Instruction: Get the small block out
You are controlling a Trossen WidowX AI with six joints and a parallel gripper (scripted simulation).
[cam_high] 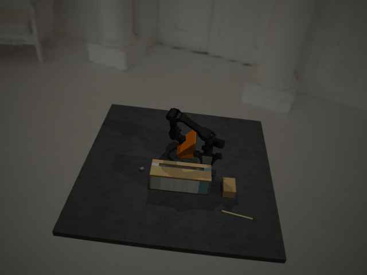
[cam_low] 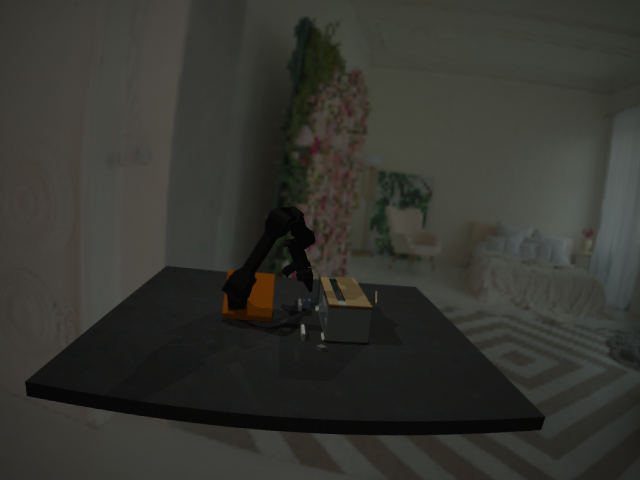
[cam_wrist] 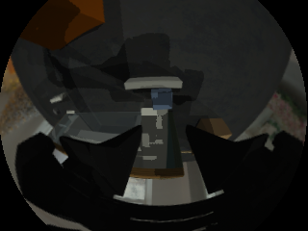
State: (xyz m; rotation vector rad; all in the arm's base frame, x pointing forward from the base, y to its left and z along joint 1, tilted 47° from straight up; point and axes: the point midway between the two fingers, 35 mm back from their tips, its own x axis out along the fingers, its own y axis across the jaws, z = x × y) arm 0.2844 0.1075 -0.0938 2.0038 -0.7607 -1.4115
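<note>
The small bluish block is 60 mm below my gripper tip and 10 mm behind it. From my gripper tip the other things lie so: thin stick 340 mm ahead, 160 mm to the left, 70 mm below; small grey block 430 mm to the right, 70 mm below, 40 mm behind; small tan box 140 mm to the left, 140 mm ahead, 40 mm below.
</note>
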